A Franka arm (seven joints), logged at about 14 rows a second.
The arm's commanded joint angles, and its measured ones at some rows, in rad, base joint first. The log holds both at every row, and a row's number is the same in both.
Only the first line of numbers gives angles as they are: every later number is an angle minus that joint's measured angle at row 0.
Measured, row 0:
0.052 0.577 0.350 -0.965 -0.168 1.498 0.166
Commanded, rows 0 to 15:
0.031 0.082 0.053 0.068 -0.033 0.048 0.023
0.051 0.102 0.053 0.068 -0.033 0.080 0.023
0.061 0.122 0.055 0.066 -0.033 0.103 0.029
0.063 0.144 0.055 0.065 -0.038 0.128 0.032
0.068 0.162 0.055 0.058 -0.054 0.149 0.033
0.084 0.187 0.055 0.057 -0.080 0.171 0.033
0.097 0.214 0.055 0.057 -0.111 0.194 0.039
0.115 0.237 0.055 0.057 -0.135 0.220 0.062
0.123 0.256 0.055 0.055 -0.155 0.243 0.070
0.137 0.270 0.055 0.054 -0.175 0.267 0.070
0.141 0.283 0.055 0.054 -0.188 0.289 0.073
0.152 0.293 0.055 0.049 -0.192 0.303 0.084
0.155 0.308 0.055 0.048 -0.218 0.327 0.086
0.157 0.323 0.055 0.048 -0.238 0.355 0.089
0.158 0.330 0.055 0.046 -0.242 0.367 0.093
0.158 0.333 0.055 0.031 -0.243 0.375 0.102
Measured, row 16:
0.154 0.313 0.044 0.009 -0.206 0.360 0.067
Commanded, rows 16 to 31:
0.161 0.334 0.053 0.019 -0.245 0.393 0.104
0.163 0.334 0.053 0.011 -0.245 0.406 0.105
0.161 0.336 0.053 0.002 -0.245 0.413 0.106
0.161 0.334 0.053 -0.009 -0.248 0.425 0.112
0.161 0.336 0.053 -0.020 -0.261 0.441 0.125
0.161 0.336 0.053 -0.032 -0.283 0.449 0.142
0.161 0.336 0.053 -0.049 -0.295 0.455 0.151
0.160 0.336 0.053 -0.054 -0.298 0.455 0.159
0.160 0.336 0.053 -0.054 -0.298 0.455 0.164
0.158 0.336 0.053 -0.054 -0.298 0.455 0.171
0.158 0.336 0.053 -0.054 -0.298 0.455 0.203
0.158 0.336 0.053 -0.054 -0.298 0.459 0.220
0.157 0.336 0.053 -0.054 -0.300 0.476 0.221
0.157 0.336 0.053 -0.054 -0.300 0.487 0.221
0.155 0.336 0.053 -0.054 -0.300 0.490 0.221
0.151 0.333 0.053 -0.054 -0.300 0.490 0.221
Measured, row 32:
0.157 0.345 0.048 -0.043 -0.269 0.476 0.185
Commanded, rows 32 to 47:
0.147 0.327 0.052 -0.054 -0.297 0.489 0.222
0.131 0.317 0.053 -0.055 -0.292 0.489 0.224
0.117 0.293 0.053 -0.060 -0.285 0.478 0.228
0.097 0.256 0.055 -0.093 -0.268 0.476 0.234
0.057 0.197 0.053 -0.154 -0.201 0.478 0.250
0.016 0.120 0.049 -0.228 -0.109 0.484 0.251
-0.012 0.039 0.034 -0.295 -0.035 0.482 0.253
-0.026 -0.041 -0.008 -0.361 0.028 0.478 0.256
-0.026 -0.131 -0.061 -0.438 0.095 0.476 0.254
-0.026 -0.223 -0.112 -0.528 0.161 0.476 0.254
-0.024 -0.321 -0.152 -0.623 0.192 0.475 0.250
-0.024 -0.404 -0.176 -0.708 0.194 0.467 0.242
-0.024 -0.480 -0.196 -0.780 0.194 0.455 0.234
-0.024 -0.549 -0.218 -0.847 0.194 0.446 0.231
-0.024 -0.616 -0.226 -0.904 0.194 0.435 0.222
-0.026 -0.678 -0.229 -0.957 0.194 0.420 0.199
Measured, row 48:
-0.029 -0.498 -0.212 -0.758 0.169 0.406 0.216
